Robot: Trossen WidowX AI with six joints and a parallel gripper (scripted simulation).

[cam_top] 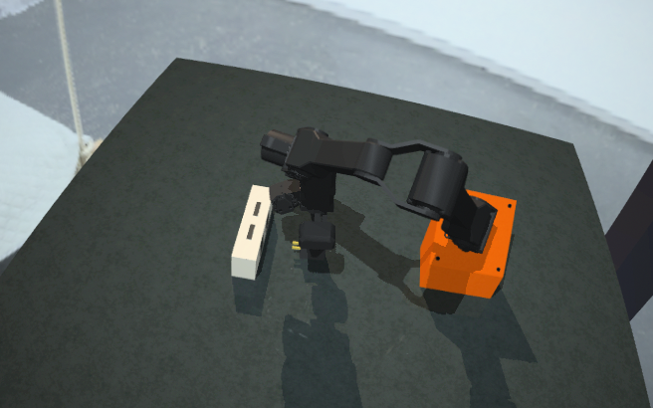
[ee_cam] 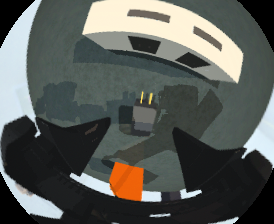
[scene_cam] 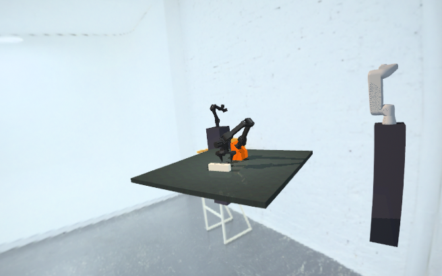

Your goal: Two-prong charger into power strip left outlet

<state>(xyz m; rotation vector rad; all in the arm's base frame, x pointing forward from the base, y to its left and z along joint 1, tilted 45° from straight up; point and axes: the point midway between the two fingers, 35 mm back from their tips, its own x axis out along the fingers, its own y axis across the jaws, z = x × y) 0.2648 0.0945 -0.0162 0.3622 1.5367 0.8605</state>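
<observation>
Right now the dark two-prong charger is 2 cm ahead of my gripper tip and 2 cm below it.
</observation>
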